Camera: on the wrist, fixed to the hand. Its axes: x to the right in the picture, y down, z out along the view.
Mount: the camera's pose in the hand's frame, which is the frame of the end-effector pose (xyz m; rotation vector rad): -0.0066 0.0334 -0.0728 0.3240 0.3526 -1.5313
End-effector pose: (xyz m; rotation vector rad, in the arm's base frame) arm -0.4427 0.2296 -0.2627 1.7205 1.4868 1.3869
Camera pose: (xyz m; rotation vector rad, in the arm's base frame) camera -0.4922 0.1952 -0.2096 0.0485 2.3965 0.5469
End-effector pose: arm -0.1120 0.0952 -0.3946 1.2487 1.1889 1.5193
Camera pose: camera -0.1834 0.0696 -0.3680 -0.0358 1.9406 0.3505
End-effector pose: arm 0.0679 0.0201 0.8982 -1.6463 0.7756 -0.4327
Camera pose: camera 0.0068 -0.0299 0.8833 -1.5804 -0.4886 -1.8186
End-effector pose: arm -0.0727 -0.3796 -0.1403 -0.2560 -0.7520 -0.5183
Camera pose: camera -0.0165 -0.3782 -0.1977 0.7936 -0.5555 -1.7983
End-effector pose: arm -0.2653 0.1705 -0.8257 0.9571 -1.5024 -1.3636
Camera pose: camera -0.1940 0.1564 -0.7915 -2.5539 0.5121 1.6302
